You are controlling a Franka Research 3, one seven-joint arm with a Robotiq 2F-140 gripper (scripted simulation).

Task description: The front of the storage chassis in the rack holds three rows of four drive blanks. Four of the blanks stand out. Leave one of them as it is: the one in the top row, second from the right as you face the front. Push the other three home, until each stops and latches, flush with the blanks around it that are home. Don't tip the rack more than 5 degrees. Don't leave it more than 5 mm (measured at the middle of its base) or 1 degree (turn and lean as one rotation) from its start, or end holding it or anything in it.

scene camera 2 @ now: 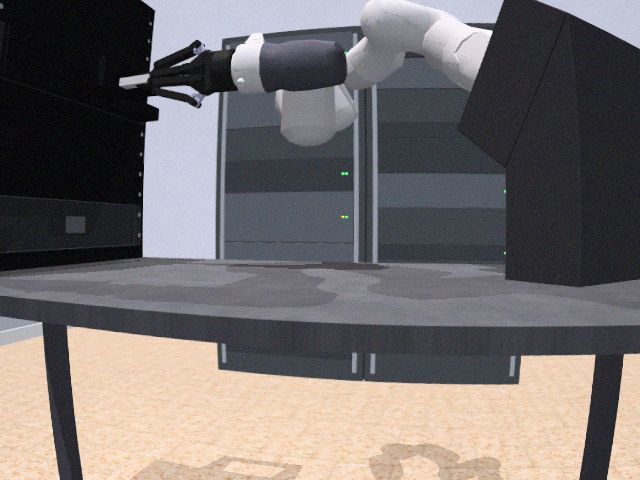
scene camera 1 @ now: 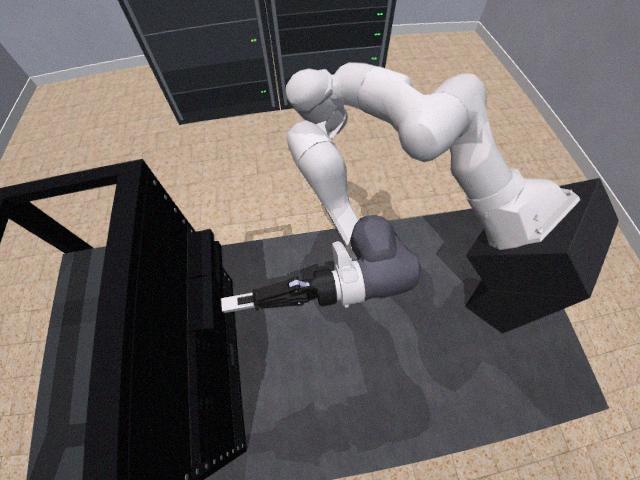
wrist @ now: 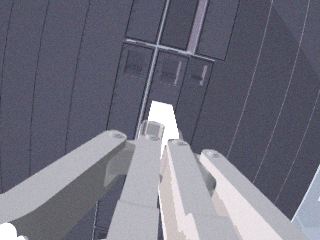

Labels:
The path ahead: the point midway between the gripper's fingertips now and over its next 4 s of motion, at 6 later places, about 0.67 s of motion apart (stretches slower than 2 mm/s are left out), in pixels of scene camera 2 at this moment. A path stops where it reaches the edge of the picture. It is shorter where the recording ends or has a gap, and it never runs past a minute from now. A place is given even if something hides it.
My gripper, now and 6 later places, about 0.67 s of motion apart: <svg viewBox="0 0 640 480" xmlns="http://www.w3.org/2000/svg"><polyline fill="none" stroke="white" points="123,83 119,84 114,85 110,85 107,86 106,86 105,86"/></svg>

